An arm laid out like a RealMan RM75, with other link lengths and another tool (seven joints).
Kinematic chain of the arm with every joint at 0, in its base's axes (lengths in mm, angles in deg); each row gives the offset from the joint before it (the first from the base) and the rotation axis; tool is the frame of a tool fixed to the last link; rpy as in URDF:
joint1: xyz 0 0 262.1 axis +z
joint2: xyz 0 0 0 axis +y
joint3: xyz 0 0 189.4 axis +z
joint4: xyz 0 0 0 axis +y
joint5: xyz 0 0 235.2 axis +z
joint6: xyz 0 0 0 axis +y
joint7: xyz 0 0 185.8 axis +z
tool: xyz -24 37 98 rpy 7.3 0 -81.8
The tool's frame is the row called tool.
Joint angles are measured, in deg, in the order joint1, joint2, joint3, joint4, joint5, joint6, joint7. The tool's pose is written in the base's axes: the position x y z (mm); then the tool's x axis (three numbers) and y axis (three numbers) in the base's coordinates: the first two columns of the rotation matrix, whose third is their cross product. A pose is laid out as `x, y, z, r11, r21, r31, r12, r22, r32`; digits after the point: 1 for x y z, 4 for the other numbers.
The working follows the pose.
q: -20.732, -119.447, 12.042, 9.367, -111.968, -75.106, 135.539
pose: -307.9, 426.5, 74.0, -0.8546, 0.0334, 0.5182, 0.5188, 0.0125, 0.8548
Where each joint sits with the arm in this pose, in the base's axes (m; each line is computed from the numbers above, not from the rounded line before):
joint1: 0.0000 0.0000 0.2621
joint2: 0.0000 0.0000 0.2621
joint3: -0.1543 0.0584 0.1690
joint4: -0.1543 0.0584 0.1690
joint5: -0.3576 0.1439 0.0875
joint6: -0.3576 0.1439 0.0875
joint7: -0.3413 0.3284 0.1025
the tool: -0.3079 0.4265 0.0740

